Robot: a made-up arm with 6 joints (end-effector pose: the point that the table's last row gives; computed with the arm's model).
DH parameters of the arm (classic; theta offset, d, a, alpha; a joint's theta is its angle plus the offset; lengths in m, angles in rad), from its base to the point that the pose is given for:
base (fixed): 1.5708 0.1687 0 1.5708
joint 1: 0 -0.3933 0.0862 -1.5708
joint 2: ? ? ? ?
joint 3: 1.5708 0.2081 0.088 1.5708
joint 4: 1.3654 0 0.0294 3.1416
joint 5: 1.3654 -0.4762 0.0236 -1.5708
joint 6: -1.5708 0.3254 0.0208 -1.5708
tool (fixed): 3.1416 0.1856 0 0
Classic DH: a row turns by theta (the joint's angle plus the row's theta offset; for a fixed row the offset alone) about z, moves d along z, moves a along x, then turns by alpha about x.
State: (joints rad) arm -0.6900 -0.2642 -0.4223 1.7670 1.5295 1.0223
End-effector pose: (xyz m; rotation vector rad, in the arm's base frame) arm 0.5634 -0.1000 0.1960 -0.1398 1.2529 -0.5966
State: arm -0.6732 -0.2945 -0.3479 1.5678 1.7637 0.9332
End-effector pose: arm 0.5228 -0.1065 0.1174 -0.5801 1.1419 -0.7366
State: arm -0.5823 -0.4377 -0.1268 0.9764 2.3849 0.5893
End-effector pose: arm 0.3544 -0.3894 0.0360 -1.7703 0.7201 -0.9806
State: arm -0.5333 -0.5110 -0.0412 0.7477 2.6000 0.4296
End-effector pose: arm 0.2522 -0.5443 0.0835 -2.2018 0.6416 -0.9854
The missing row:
joint 2: -1.5708 -0.0327 0.2913 1.5708
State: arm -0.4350 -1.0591 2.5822 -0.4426 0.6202 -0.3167
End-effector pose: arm -0.3106 0.2276 0.3391 1.5419 1.9170 0.8138
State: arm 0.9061 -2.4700 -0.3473 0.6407 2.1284 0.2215
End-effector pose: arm -0.9248 0.1220 -0.3554 0.2563 2.4968 -0.7538
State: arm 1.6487 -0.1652 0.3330 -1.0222 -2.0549 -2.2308
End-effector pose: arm 0.1100 -0.4031 0.1805 -0.9489 0.8455 2.8407
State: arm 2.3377 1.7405 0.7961 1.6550 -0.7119 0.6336
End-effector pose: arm 0.0745 -0.8704 0.3776 0.0435 1.0142 -1.7705
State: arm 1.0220 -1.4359 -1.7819 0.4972 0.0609 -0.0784
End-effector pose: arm -0.3419 0.2037 -0.5499 2.1080 2.0823 -0.7789
